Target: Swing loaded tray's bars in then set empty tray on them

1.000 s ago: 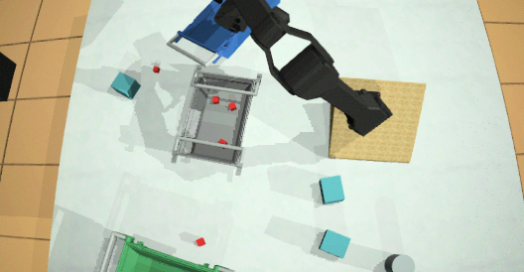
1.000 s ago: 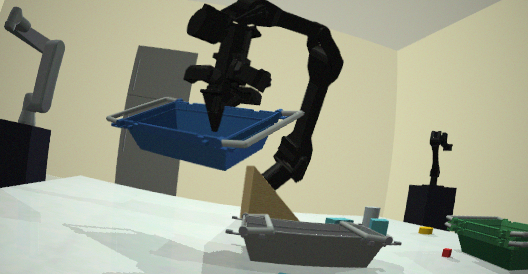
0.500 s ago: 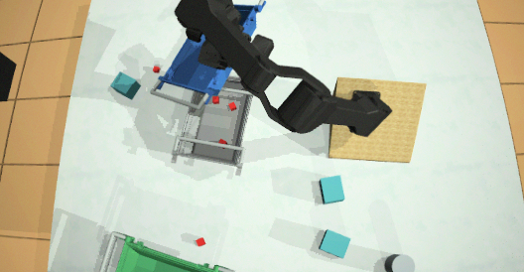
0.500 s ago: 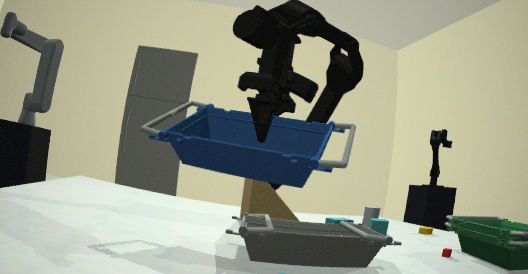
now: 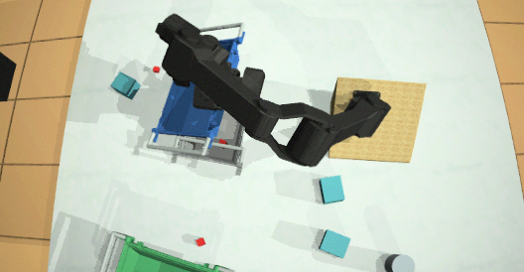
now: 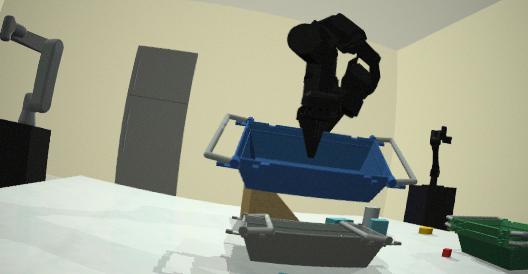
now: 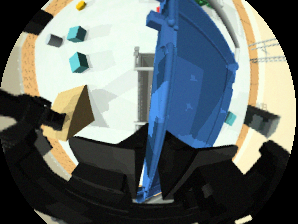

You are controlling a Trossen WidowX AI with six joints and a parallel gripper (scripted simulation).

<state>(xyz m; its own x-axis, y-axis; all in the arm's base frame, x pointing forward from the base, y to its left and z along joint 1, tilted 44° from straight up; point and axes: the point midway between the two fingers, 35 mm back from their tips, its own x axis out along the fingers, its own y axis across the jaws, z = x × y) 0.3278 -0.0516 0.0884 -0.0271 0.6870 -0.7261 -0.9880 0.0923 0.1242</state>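
Now: gripper tip 7 cm short of the blue tray and 1 cm to the left of it. From my gripper tip the other things lie so: grey cylinder (43 cm behind, 35 cm to the left, 15 cm below).
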